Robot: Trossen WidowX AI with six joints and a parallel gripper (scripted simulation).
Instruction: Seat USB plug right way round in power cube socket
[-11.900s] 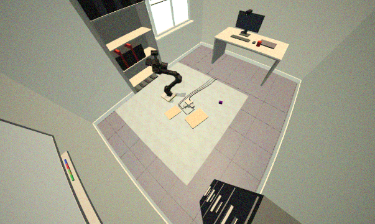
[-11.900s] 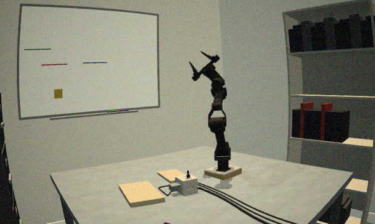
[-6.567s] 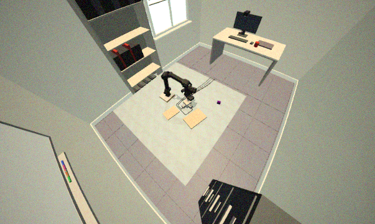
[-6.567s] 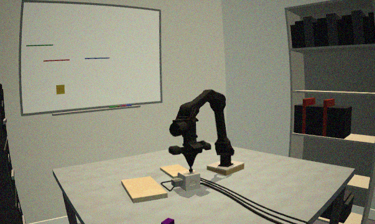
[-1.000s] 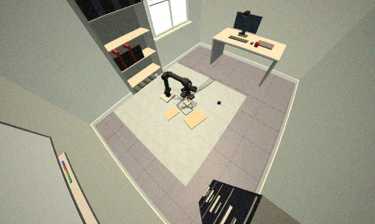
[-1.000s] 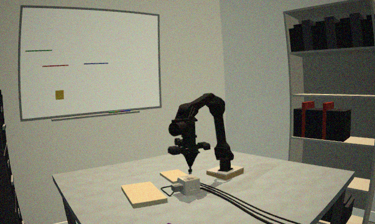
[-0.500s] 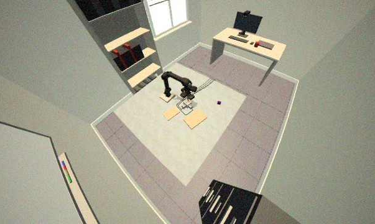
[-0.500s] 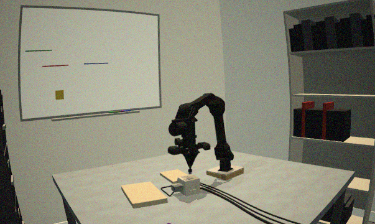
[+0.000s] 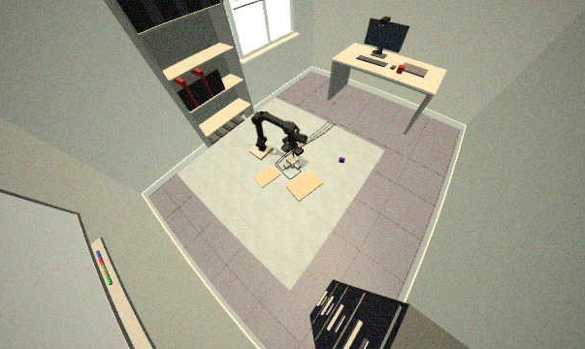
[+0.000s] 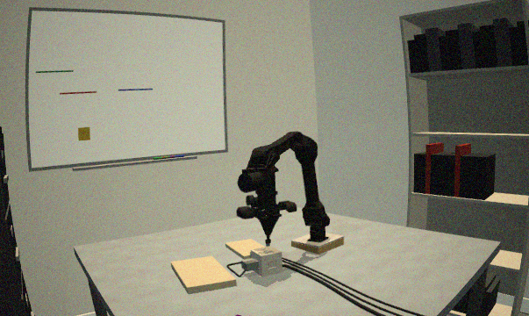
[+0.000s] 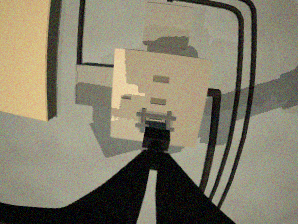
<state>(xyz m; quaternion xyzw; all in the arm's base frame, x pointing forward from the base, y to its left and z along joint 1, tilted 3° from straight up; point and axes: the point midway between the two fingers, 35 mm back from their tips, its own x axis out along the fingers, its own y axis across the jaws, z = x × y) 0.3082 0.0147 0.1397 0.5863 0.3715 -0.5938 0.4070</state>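
The dark USB plug is 2 cm below my gripper tip. Also, from my gripper tip: purple cube 34 cm ahead, 19 cm to the left, 12 cm below.
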